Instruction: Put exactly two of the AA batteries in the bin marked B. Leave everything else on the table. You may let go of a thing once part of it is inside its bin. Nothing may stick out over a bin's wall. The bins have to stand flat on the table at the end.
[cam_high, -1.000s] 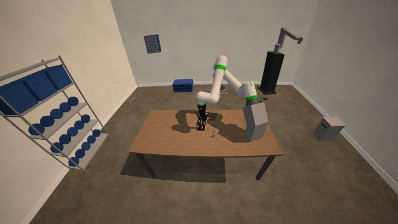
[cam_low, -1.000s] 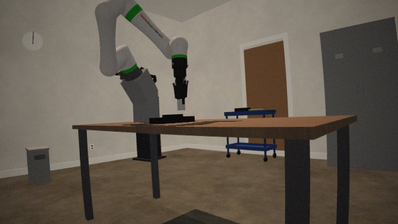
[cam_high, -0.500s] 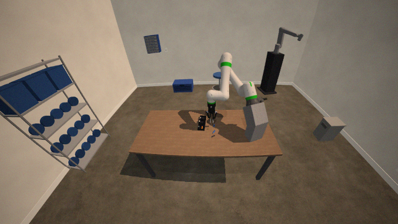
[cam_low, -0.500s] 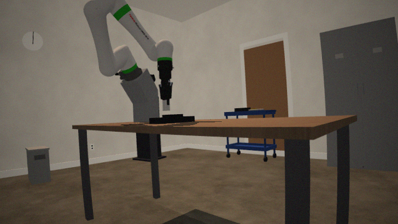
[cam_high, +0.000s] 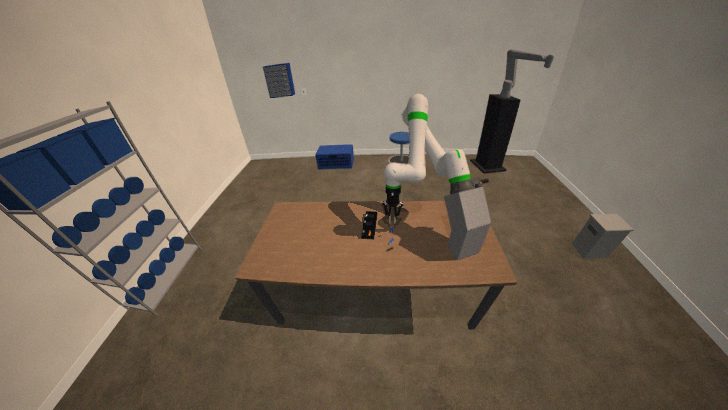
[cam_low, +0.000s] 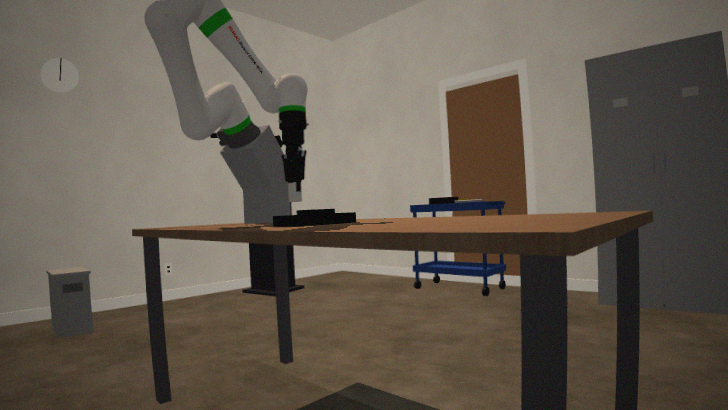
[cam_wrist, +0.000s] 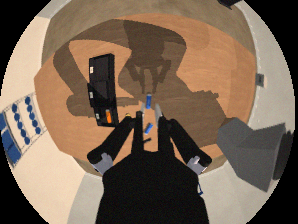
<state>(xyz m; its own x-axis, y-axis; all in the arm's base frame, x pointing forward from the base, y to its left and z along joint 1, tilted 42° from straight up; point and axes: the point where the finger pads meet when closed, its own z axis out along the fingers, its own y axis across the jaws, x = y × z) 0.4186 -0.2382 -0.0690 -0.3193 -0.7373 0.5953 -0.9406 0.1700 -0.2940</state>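
My gripper is now 160 mm short of the orange battery, 90 mm above it and 10 mm to the right of it. Round my hand: small dark piece: 170 mm to the left, 100 mm below, 50 mm ahead; then blue AA battery: 110 mm to the left, 100 mm below, 30 mm ahead.
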